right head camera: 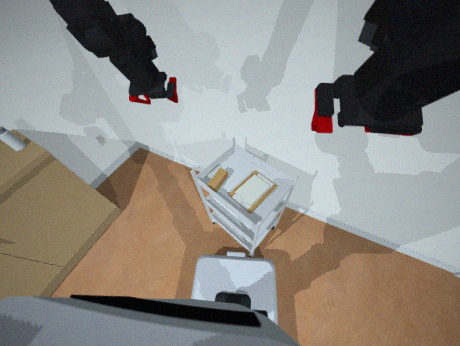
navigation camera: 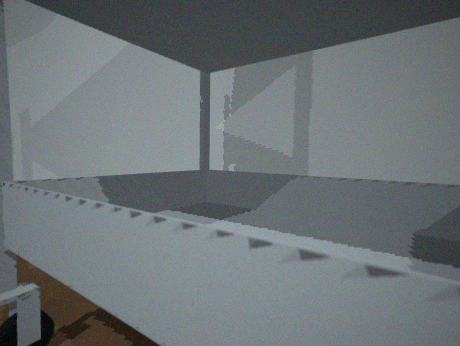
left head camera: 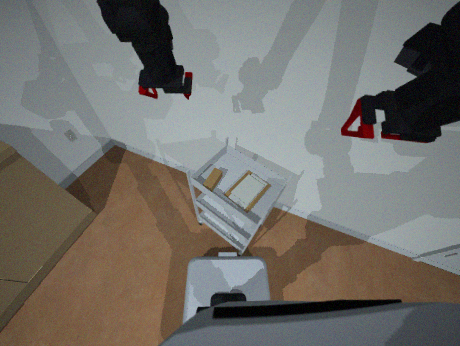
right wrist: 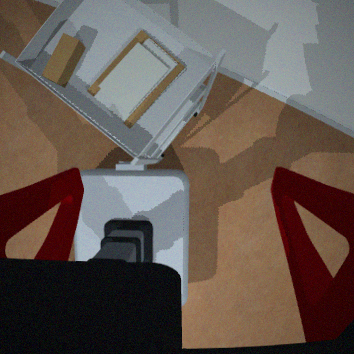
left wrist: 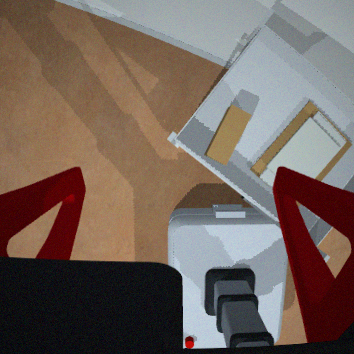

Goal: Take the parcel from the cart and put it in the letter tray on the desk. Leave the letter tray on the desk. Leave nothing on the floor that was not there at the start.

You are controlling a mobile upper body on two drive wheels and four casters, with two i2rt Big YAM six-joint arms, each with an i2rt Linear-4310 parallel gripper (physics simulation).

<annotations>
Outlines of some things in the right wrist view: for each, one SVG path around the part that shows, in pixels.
The right gripper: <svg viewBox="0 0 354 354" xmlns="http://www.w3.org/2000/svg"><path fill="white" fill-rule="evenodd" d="M354 193L321 183L281 166L275 168L270 191L305 342L216 348L182 348L181 278L179 273L172 267L157 262L68 260L84 190L77 167L69 168L33 184L0 194L0 354L354 354ZM60 202L50 229L34 258L7 258L5 255L7 240ZM294 201L346 238L349 252L334 277L331 276L309 239Z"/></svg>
A brown parcel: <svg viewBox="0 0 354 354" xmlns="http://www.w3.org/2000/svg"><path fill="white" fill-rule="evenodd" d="M62 33L41 75L65 87L85 46L79 39Z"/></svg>
</annotations>
